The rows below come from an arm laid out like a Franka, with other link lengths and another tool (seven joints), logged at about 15 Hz.
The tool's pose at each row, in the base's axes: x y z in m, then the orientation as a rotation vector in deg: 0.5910 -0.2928 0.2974 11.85 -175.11 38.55; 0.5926 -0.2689 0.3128 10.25 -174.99 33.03; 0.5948 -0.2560 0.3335 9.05 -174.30 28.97; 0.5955 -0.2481 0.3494 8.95 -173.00 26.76; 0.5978 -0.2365 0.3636 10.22 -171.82 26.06; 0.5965 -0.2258 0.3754 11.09 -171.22 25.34; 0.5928 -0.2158 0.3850 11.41 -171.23 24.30; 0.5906 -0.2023 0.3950 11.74 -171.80 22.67
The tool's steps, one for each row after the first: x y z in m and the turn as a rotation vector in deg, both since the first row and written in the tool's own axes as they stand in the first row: -0.0041 0.0149 -0.0239 -3.53 1.27 0.70; -0.0072 0.0175 -0.0481 -6.12 2.68 1.12; -0.0084 0.0179 -0.0658 -7.51 4.19 0.79; -0.0117 0.0221 -0.0835 -7.92 5.15 -0.32; -0.0114 0.0270 -0.0987 -8.36 5.63 -1.04; -0.0087 0.0324 -0.1117 -9.05 5.65 -1.28; -0.0079 0.0407 -0.1265 -10.14 5.18 -1.39
